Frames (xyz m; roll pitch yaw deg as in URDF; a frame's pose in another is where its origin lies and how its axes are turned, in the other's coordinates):
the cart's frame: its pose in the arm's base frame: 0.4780 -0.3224 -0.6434 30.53 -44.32 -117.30
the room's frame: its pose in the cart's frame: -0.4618 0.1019 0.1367 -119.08 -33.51 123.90
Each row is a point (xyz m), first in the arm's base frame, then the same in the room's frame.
Working: the arm's base frame: its pose in the room's frame: -0.3086 -0.5414 -0.9056 164.46 -6.46 45.36

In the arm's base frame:
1: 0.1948 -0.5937 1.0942
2: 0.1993 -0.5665 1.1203
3: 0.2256 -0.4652 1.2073
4: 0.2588 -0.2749 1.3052
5: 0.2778 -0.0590 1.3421
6: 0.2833 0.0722 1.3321
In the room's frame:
1: -0.2750 -0.1107 -2.0892
2: -0.2469 -0.1294 -2.1065
3: -0.1380 -0.1913 -2.1598
4: 0.0377 -0.3116 -2.1991
5: 0.2043 -0.4530 -2.1748
6: 0.2926 -0.5396 -2.1297

